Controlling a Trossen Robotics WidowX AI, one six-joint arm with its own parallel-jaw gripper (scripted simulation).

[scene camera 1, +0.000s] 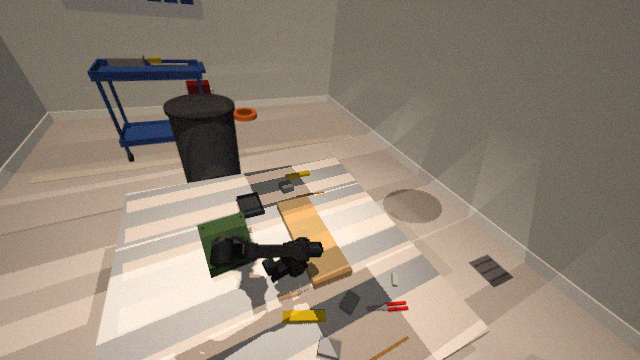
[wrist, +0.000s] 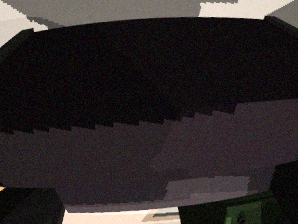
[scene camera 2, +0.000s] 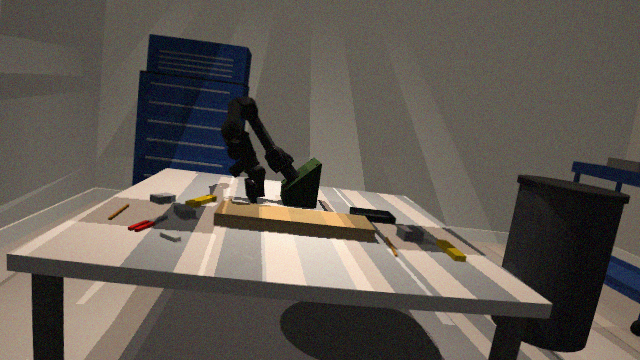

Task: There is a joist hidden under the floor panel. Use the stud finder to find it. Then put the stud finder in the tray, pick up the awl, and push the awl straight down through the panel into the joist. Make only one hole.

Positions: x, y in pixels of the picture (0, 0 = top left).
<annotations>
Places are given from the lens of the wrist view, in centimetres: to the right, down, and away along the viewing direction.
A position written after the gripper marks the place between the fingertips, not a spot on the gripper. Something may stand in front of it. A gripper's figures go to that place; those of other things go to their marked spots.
gripper (wrist: 166, 160): 1, 2, 10
stud finder (wrist: 153, 113): 0, 0, 4
</annotations>
